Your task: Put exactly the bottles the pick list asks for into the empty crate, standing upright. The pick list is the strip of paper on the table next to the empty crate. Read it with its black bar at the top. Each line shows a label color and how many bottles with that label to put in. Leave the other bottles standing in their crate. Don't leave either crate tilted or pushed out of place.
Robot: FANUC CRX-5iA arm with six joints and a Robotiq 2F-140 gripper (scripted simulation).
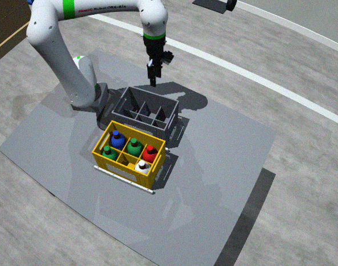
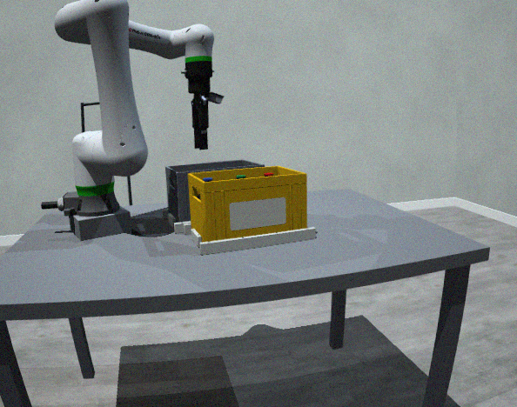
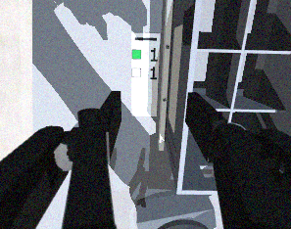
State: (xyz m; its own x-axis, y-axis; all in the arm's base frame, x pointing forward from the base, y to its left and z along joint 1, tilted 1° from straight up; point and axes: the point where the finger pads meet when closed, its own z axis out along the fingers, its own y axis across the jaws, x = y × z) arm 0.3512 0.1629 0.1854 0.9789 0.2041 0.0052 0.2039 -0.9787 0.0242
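The blue bottle lies 310 mm to the right of my hand, 160 mm below it and 10 mm behind it. From my hand the other things lie so: pick list (250 mm below, 10 mm behind); then green bottle (300 mm to the right, 160 mm below, 90 mm ahead); then grey crate (170 mm below, 130 mm to the right, 30 mm ahead).
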